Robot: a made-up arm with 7 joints.
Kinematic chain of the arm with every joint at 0, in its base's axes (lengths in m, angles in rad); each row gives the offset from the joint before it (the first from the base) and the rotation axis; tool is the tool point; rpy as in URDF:
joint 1: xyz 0 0 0.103 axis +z
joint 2: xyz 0 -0.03 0.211 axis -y
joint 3: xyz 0 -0.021 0.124 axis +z
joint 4: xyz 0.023 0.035 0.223 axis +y
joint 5: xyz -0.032 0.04 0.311 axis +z
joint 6: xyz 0 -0.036 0.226 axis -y
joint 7: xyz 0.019 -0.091 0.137 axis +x
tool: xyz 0 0 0 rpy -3.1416 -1.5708 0
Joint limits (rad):
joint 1: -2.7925..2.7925
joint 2: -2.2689..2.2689
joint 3: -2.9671..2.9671
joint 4: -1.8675..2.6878
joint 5: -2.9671..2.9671
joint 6: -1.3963..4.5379
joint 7: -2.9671..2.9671
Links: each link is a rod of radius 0.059 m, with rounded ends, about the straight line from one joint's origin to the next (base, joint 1, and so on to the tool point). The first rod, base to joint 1, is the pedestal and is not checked.
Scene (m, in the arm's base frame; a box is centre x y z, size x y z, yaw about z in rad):
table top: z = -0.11
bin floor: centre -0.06 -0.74 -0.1 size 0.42 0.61 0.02 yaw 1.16
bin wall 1: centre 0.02 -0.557 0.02 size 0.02 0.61 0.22 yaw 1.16
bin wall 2: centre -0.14 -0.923 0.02 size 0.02 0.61 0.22 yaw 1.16
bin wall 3: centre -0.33 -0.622 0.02 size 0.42 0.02 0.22 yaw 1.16
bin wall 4: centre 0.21 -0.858 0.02 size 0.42 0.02 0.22 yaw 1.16
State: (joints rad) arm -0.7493 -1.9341 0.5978 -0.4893 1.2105 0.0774 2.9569
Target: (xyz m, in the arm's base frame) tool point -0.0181 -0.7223 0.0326
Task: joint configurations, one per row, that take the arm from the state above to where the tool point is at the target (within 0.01 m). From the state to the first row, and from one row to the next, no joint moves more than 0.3 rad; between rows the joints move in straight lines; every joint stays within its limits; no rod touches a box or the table.
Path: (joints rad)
1: -0.9524 -1.7604 0.6188 -0.2631 1.2584 -0.1778 2.9589
2: -1.1555 -1.5868 0.6397 -0.0369 1.3063 -0.4330 2.9610
3: -1.3586 -1.4131 0.6607 0.1893 1.3542 -0.6882 2.9630
4: -1.5617 -1.2394 0.6816 0.4155 1.4021 -0.9434 2.9651
5: -1.7648 -1.0657 0.7026 0.6418 1.4500 -1.1986 2.9671
6: -1.8104 -1.0606 0.4698 0.8892 1.1736 -1.0785 2.9620
7: -1.8560 -1.0555 0.2370 1.1366 0.8972 -0.9583 2.9569

